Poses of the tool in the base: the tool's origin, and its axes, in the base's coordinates. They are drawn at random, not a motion.
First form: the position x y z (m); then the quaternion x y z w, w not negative.
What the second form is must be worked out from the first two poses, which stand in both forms.
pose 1, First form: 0.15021, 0.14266, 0.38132, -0.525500, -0.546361, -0.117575, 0.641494
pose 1, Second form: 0.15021, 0.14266, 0.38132, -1.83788, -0.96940, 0.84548
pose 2, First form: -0.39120, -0.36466, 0.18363, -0.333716, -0.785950, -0.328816, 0.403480
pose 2, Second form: -0.39120, -0.36466, 0.18363, 2.64619, -1.02304, 2.62057
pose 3, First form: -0.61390, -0.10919, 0.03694, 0.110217, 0.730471, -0.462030, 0.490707
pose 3, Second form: -0.61390, -0.10919, 0.03694, -1.73079, 0.95921, -2.60722
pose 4, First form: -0.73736, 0.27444, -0.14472, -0.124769, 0.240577, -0.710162, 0.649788
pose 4, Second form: -0.73736, 0.27444, -0.14472, -0.53348, 0.13585, -1.69670
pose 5, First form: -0.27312, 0.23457, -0.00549, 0.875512, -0.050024, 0.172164, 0.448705
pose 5, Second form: -0.27312, 0.23457, -0.00549, 2.18163, -0.35368, 0.07138
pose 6, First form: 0.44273, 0.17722, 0.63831, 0.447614, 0.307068, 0.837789, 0.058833
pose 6, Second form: 0.44273, 0.17722, 0.63831, 0.94407, -0.79502, 2.57906
